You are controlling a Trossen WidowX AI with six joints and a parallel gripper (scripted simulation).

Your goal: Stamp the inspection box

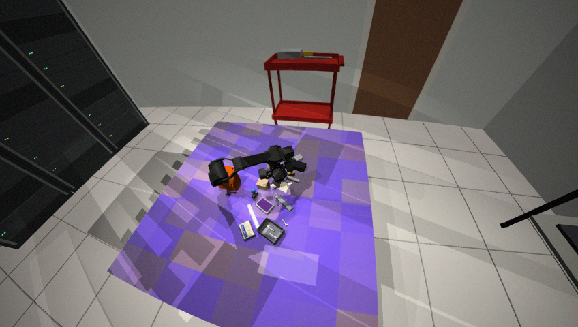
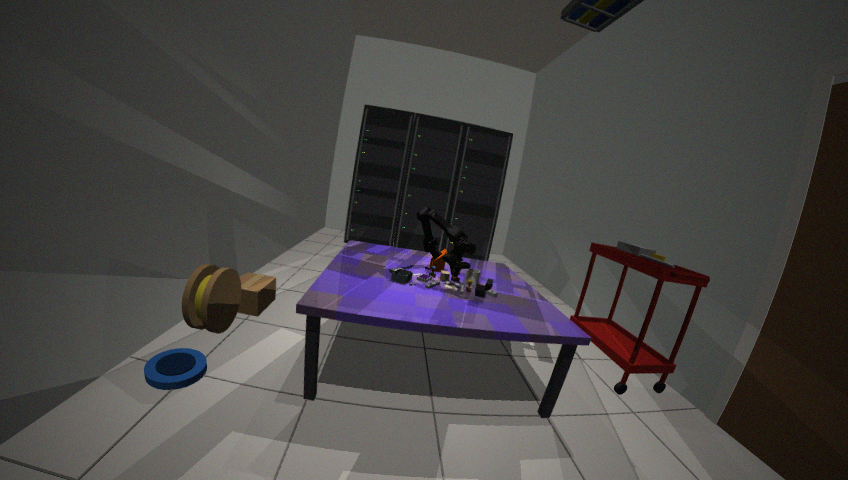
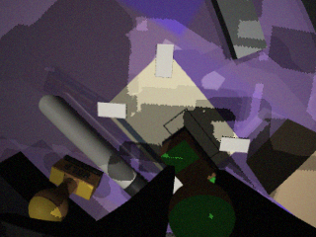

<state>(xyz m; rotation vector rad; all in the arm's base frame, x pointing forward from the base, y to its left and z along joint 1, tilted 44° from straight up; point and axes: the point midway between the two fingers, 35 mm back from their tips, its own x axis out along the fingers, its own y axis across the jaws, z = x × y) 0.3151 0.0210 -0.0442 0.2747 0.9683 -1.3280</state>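
My gripper tip is now 60 mm above the card and 20 mm short of it. Round my gripper tip: marker (50 mm to the left, 50 mm below, 40 mm ahead); then green-knobbed stamp (right at my gripper tip); then tan block (90 mm behind, 30 mm to the right, 30 mm below).
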